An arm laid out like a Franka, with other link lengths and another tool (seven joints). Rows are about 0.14 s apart.
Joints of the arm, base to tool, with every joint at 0 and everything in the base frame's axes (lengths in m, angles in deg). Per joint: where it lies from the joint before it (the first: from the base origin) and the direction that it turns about. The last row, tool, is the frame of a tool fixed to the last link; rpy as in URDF.
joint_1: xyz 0 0 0.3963 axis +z
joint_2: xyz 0 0 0 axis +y
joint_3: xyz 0 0 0.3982 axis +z
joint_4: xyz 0.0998 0 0 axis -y
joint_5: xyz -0.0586 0 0.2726 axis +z
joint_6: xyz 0 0 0 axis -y
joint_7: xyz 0.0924 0 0 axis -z
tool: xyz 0.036 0.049 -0.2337 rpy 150.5 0 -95.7
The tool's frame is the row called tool.
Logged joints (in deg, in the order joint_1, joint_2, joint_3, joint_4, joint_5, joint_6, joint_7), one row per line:
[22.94 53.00 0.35 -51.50 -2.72 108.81 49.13]
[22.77 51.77 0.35 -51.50 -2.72 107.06 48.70]
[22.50 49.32 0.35 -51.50 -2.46 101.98 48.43]
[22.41 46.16 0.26 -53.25 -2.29 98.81 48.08]
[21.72 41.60 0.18 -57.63 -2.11 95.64 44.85]
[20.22 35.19 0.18 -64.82 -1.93 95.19 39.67]
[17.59 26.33 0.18 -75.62 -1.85 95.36 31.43]
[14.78 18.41 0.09 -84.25 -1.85 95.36 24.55]
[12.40 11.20 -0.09 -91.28 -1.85 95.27 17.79]
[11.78 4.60 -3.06 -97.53 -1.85 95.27 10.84]
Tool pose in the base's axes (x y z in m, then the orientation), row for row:
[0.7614 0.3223 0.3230 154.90 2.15 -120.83]
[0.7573 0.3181 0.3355 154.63 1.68 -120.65]
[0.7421 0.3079 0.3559 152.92 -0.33 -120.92]
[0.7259 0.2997 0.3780 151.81 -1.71 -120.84]
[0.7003 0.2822 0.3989 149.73 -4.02 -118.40]
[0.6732 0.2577 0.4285 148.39 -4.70 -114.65]
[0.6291 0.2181 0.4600 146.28 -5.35 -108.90]
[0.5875 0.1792 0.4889 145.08 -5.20 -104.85]
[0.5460 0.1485 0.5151 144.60 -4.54 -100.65]
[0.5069 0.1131 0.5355 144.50 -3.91 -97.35]
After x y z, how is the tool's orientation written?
As angles about the fixed x, y, z axes (roll, pitch, yaw), in degrees.
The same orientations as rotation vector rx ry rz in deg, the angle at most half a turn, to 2 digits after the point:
[82.63 -144.13 -33.70]
[82.45 -143.59 -33.58]
[80.25 -141.84 -33.91]
[79.04 -140.48 -34.01]
[79.46 -136.21 -33.80]
[82.51 -131.99 -33.64]
[87.03 -125.51 -33.51]
[90.52 -121.18 -33.51]
[94.69 -117.13 -33.18]
[98.07 -114.02 -32.76]

